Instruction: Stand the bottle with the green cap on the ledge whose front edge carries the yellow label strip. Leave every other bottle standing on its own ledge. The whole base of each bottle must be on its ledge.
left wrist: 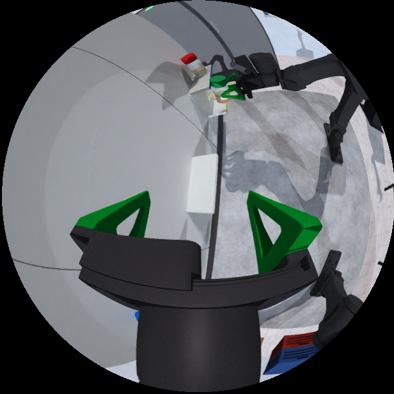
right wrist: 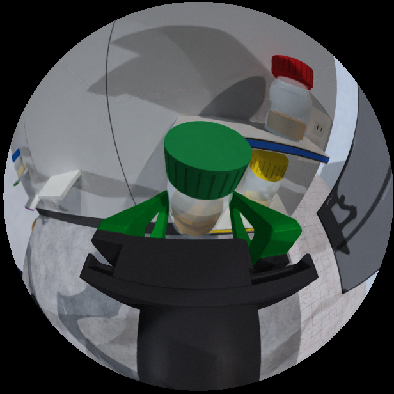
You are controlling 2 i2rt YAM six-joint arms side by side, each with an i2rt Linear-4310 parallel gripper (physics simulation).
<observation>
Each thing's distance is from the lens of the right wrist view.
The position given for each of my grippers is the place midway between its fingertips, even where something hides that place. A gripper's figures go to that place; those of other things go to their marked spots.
my right gripper (right wrist: 198, 195): 13 cm
red-capped bottle (right wrist: 289, 104): 16 cm
</observation>
